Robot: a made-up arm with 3 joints. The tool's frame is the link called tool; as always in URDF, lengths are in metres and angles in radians.
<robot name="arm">
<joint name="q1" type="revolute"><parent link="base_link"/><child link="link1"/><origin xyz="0 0 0.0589" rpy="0 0 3.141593"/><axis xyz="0 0 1"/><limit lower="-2.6" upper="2.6" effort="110" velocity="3"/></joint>
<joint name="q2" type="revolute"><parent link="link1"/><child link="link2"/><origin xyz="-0.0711 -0.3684 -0.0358" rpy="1.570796 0 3.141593"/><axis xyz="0 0 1"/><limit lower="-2.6" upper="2.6" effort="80" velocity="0.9"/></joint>
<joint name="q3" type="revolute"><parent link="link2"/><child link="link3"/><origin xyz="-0.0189 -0.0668 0.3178" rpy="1.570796 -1.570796 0"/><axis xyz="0 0 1"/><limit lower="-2.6" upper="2.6" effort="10" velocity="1.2"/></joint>
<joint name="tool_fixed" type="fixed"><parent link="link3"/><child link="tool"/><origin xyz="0.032 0.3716 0.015" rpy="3.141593 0 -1.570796"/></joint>
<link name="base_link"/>
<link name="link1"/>
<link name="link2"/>
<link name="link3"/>
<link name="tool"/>
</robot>
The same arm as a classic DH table. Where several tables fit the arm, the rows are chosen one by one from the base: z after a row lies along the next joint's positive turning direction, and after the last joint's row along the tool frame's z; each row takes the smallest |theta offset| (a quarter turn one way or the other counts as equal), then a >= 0, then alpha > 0; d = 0 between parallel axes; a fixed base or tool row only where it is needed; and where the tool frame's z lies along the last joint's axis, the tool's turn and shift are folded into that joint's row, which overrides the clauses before.
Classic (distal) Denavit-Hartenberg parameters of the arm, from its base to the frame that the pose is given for. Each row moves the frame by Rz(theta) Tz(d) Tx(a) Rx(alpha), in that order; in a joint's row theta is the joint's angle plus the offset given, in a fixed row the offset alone. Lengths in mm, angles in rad.
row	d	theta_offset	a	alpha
q1	23.1	0	71.1	1.5708
q2	-50.6	0	-18.9	1.5708
q3	0	-0.0859	-373	3.1416
tool (fixed)	-81.8	-0.0859	0	0
Joint limits (rad, base to tool): -2.6..2.6 -2.6..2.6 -2.6..2.6

